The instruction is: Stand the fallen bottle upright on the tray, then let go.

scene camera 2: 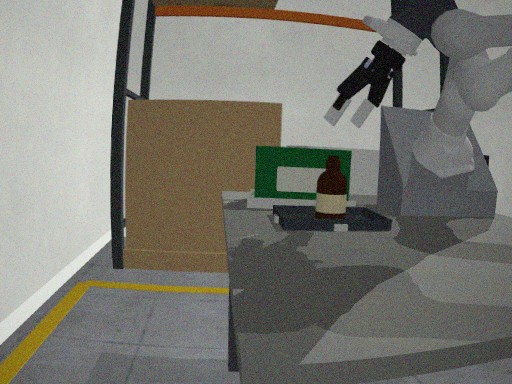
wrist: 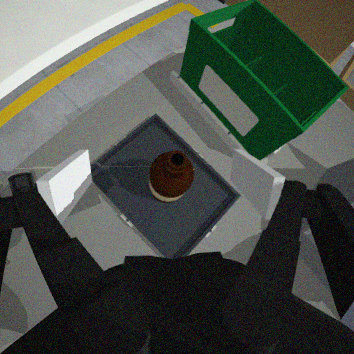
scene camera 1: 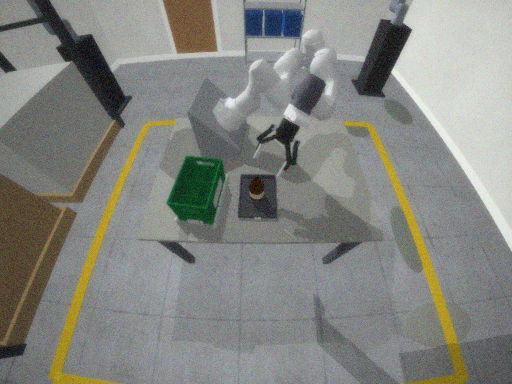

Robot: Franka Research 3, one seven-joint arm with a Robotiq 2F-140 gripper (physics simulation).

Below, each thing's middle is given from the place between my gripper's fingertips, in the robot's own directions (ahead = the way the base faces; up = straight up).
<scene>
My hand is 1 cm short of the brown bottle (scene camera 2: pixel 331 195), 4 cm to the left of it and 15 cm above it.
</scene>
